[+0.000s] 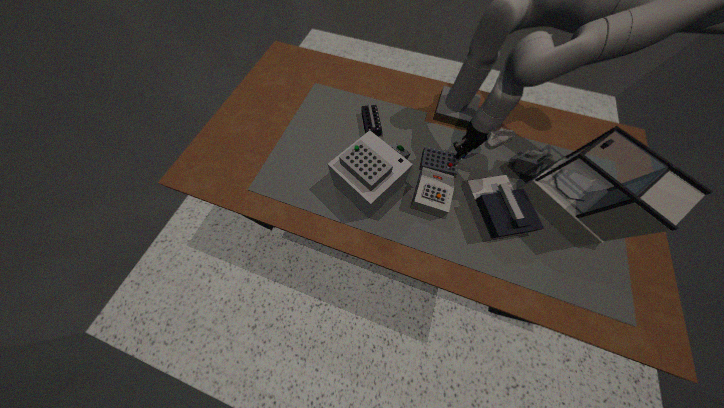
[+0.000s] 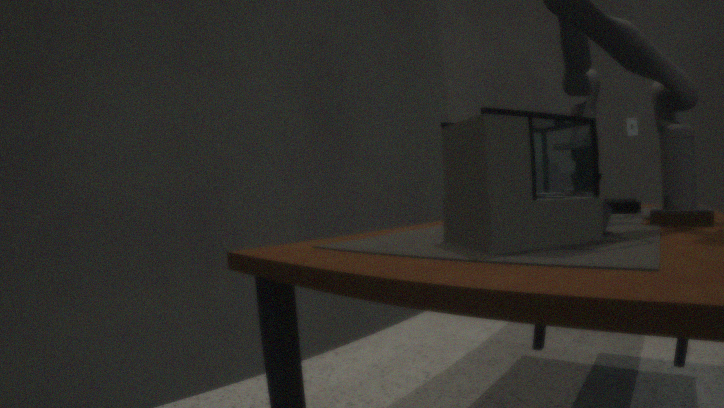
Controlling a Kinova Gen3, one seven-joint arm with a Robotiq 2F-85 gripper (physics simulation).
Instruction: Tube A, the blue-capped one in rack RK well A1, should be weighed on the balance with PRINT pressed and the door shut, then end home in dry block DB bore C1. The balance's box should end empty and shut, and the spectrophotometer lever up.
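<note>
My gripper (image 1: 457, 153) points down at the right-hand corner of the dark rack RK (image 1: 435, 157). It is shut on a small tube, which I take to be tube A. The tube's cap and body are hidden by the fingers. A red-capped tube (image 1: 451, 164) stands in the rack just below the fingertips. The glass-walled balance (image 1: 566, 206) (image 2: 485, 176) stands at the right end of the mat. The dark spectrophotometer (image 1: 507, 206) with its pale lever lies between the rack and the balance. A large white dry block (image 1: 366, 164) stands to the left.
A small white block (image 1: 435, 193) with an orange-capped tube (image 1: 438, 195) sits in front of the rack. A black strip rack (image 1: 371, 118) stands at the back left. The arm's pedestal (image 1: 448, 115) is behind the rack. A small grey device (image 1: 525, 164) lies near the balance.
</note>
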